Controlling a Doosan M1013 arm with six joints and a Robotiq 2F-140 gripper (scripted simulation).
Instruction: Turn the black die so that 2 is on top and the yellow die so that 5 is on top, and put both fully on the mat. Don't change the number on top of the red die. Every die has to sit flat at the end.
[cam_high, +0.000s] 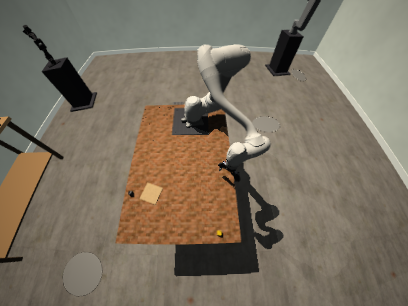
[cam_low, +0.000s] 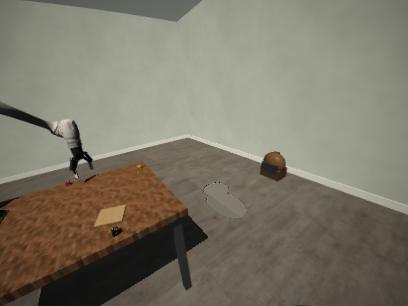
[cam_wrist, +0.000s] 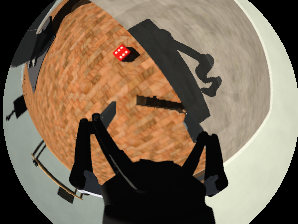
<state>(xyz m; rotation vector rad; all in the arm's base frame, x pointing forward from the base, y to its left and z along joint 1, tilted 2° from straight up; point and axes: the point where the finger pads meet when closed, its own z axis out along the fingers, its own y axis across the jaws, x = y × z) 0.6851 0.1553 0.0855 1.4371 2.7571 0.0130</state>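
The red die is 130 mm behind my hand, 50 mm to the left of it and 60 mm below it. From my hand the other things lie so: black die 20 mm behind, 780 mm to the right, 60 mm below; yellow die 390 mm ahead, 160 mm to the right, 60 mm below; tan mat 620 mm to the right, 70 mm below.
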